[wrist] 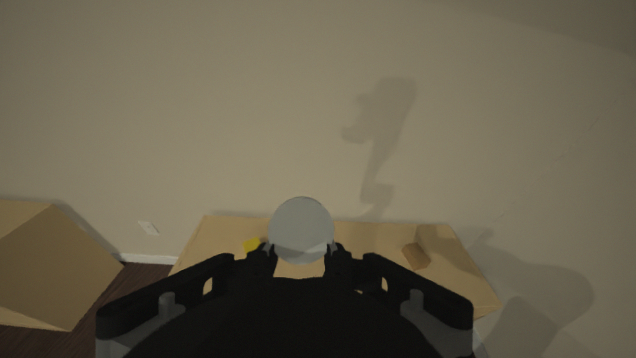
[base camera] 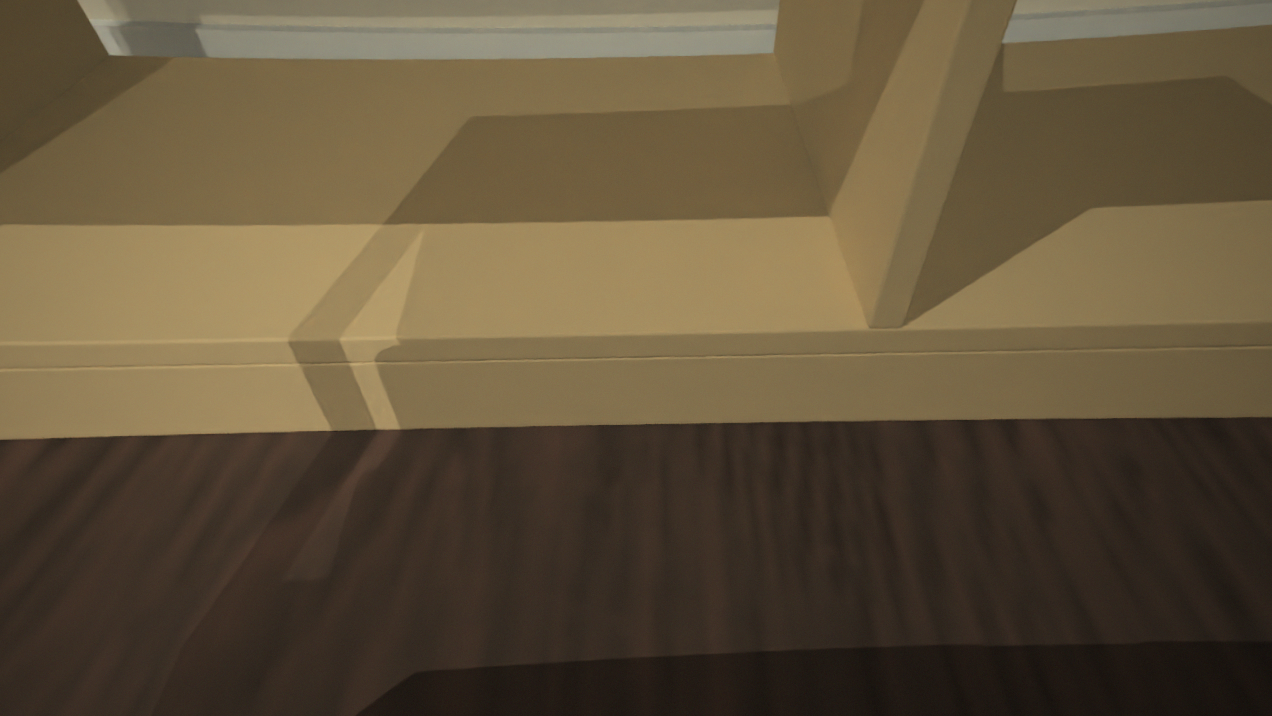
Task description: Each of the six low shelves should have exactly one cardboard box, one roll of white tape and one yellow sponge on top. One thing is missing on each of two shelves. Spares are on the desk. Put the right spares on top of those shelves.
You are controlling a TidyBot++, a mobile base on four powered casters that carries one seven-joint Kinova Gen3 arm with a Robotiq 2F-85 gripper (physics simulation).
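My gripper (wrist: 301, 247) is shut on a roll of white tape (wrist: 301, 227), whose round flat face points up in the wrist view. It holds the roll above a low shelf (wrist: 370, 235) (base camera: 551, 275) that stands against the wall. A yellow sponge (wrist: 251, 245) lies on the shelf's top, left of the roll and partly behind the fingers. A cardboard box (wrist: 416, 256) lies on the right part of the same top. The gripper hides part of the top's front. The desk does not show in either view.
In the base camera view the shelf's lower board and an upright divider (base camera: 934, 177) stand close ahead, above dark wooden floor (base camera: 623, 533). Another low shelf (wrist: 50, 265) stands at the left in the wrist view, with a strip of floor between the two. The wall (wrist: 200, 125) is behind.
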